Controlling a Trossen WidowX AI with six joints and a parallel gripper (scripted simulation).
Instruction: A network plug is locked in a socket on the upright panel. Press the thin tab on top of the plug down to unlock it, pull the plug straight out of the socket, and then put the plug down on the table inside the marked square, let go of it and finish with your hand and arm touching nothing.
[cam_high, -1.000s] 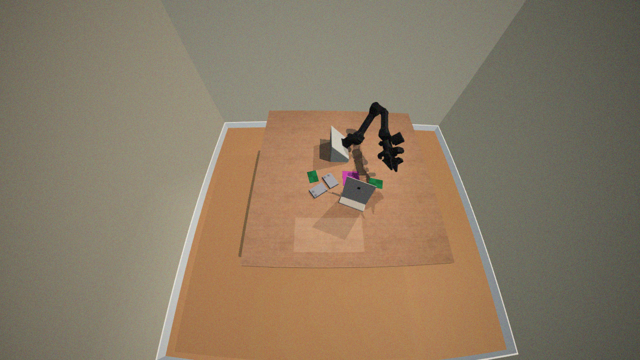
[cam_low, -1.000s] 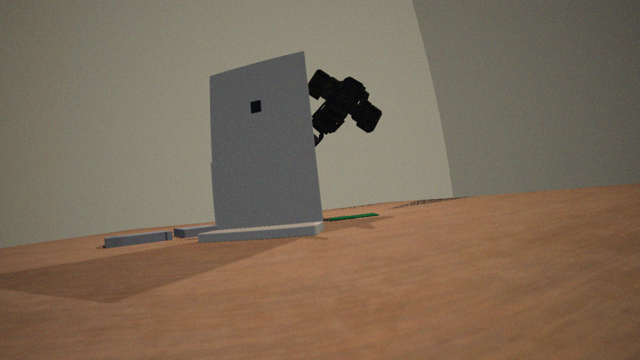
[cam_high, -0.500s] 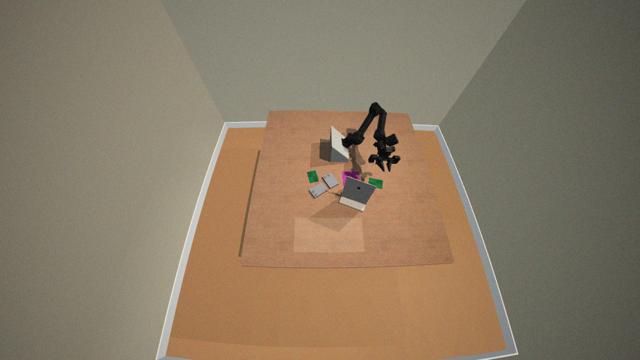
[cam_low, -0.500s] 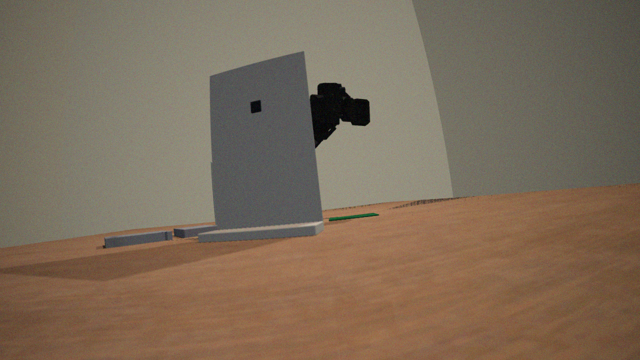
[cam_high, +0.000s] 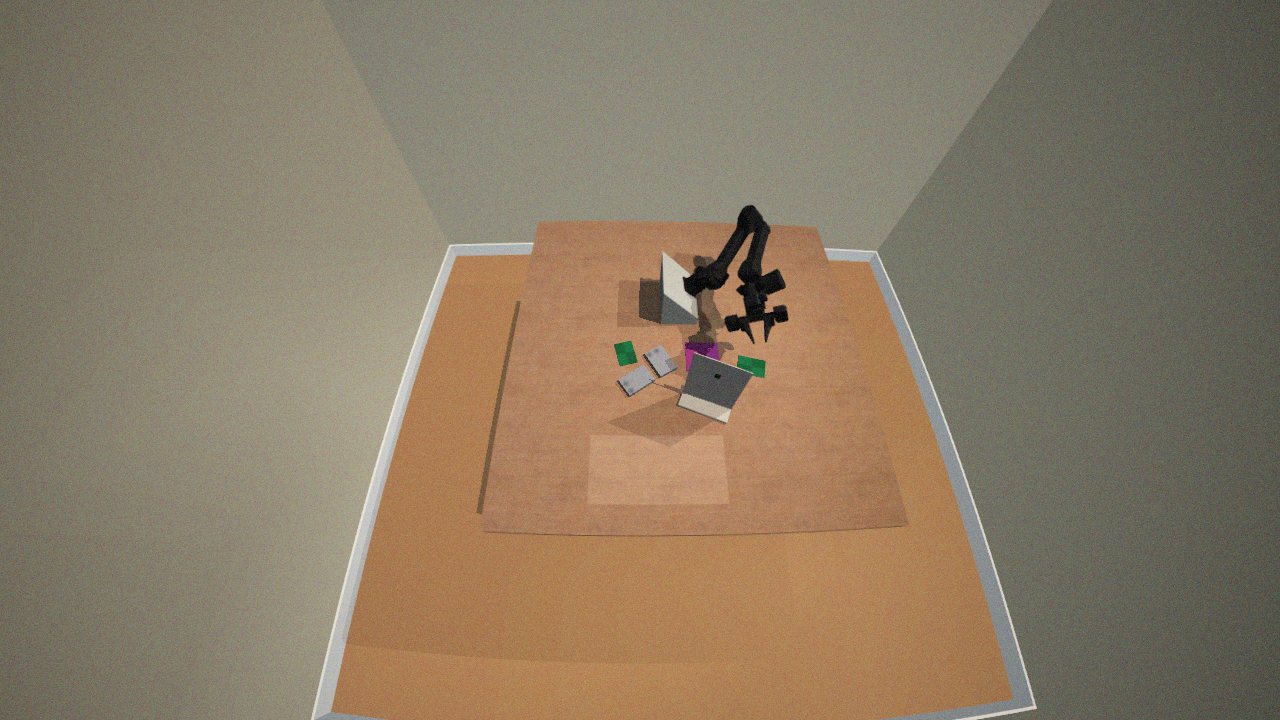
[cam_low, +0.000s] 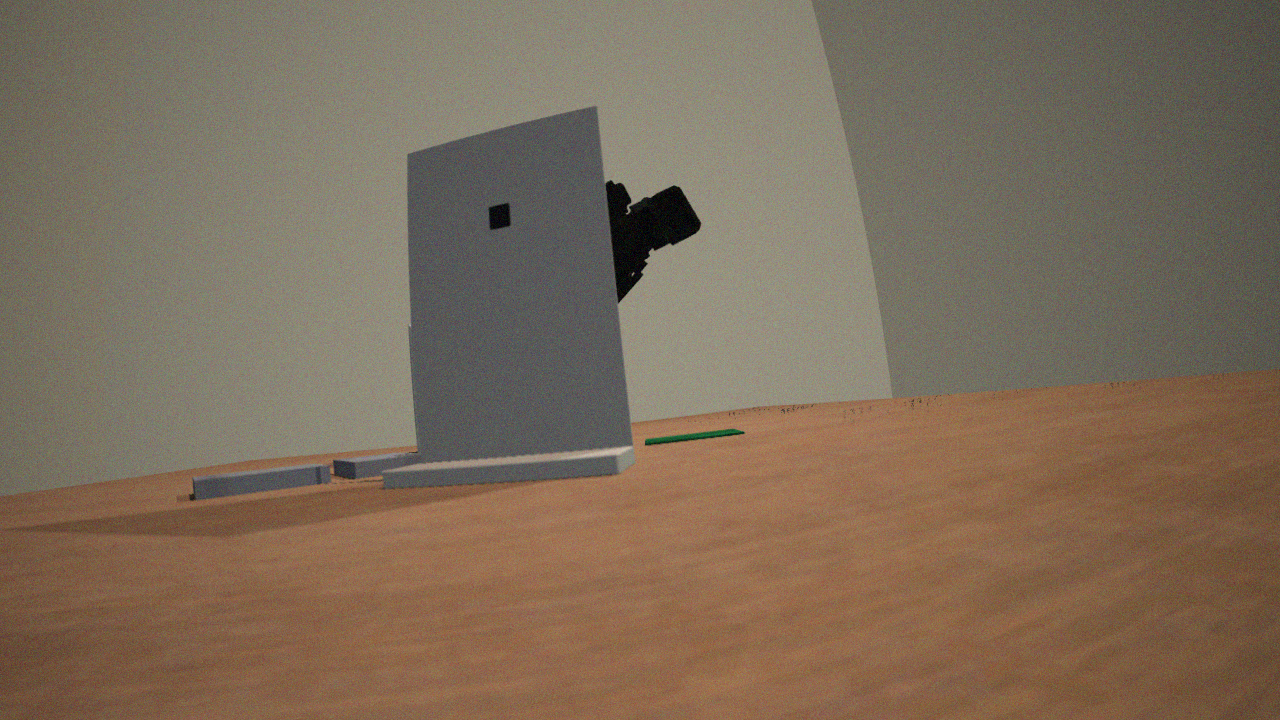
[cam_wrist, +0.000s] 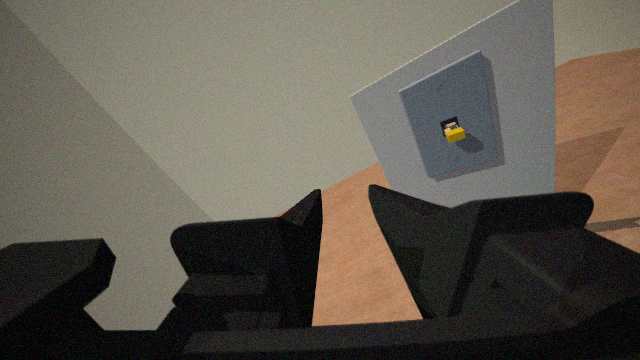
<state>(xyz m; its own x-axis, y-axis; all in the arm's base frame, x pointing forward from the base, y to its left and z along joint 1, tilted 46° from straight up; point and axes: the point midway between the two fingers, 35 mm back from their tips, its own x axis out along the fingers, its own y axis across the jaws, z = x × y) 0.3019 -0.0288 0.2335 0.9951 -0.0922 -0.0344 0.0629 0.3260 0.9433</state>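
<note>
Now: gripper tip 70 mm short of the network plug, 130 mm to the left of it and 30 mm above it. Also, from my gripper tip: grey panel: 90 mm ahead, 140 mm to the right, 100 mm below; magenta marked square: 90 mm behind, 120 mm to the right, 230 mm below.
</note>
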